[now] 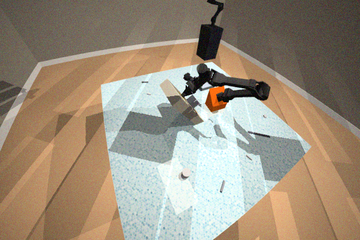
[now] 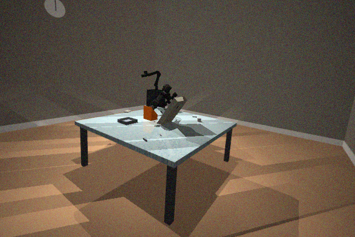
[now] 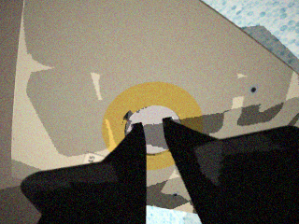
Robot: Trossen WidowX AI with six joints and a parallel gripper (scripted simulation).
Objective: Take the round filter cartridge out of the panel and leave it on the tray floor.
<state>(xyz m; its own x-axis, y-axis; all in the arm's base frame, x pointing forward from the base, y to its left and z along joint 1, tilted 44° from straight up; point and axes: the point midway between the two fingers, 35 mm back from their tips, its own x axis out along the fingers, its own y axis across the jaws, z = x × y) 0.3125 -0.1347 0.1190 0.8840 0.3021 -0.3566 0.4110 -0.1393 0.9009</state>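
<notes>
Right now the service panel is 8 cm below my gripper tip and 4 cm behind it. From my gripper tip the other things lie so: tray 43 cm behind, 26 cm to the right, 22 cm below; round filter cartridge 1 cm below, 1 cm ahead.
</notes>
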